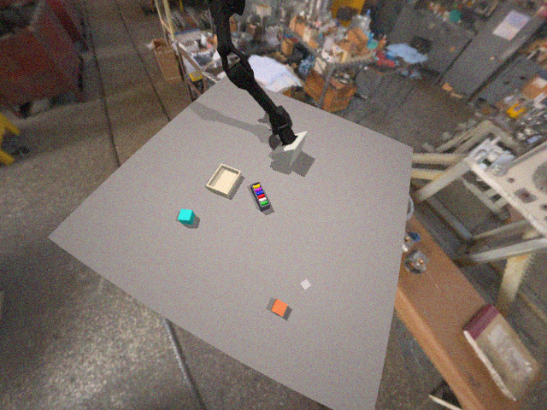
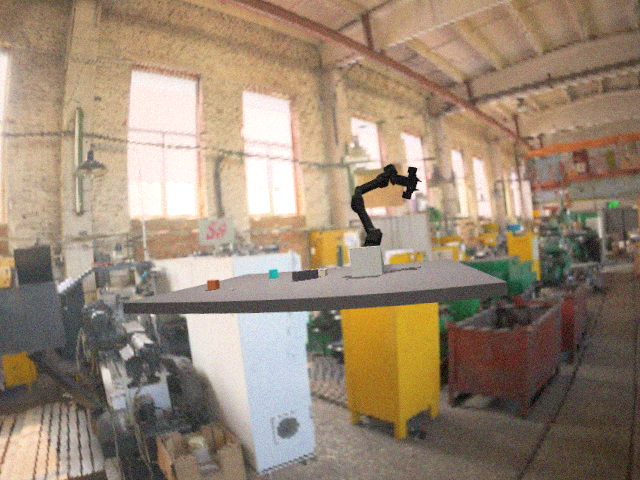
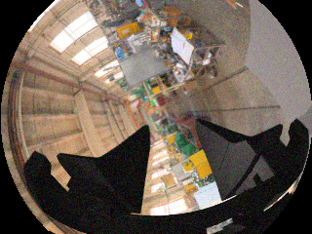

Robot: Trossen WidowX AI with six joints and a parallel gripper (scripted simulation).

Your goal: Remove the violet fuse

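My gripper tip is now 510 mm short of the violet fuse, 570 mm to the right of it and 420 mm above it. The rest, counted from my gripper tip: cream tray (550 mm ahead, 420 mm to the left, 440 mm below); small grey tile (720 mm ahead, 930 mm to the left, 440 mm below); teal cube (770 mm ahead, 420 mm to the left, 420 mm below).
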